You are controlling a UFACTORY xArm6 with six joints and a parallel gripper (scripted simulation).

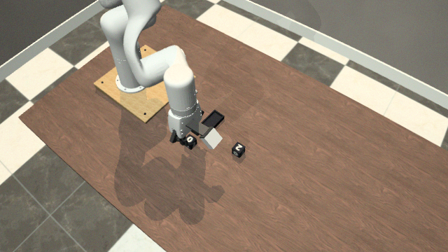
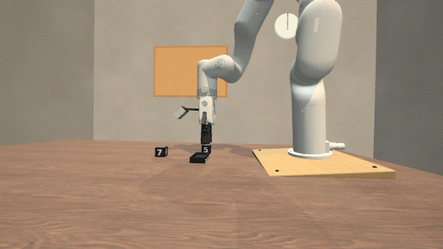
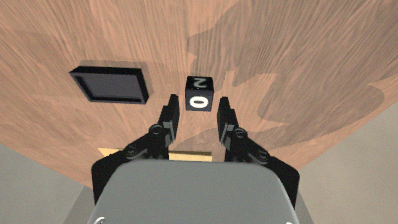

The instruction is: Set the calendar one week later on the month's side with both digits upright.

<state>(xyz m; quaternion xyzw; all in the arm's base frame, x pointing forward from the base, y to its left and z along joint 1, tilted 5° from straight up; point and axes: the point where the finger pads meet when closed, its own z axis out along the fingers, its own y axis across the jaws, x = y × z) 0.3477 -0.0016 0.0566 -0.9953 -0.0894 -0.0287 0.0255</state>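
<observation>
Right now my hand is 4 cm above the black cube. Round my hand: black tray (11 cm to the left, 5 cm below, 2 cm behind).
</observation>
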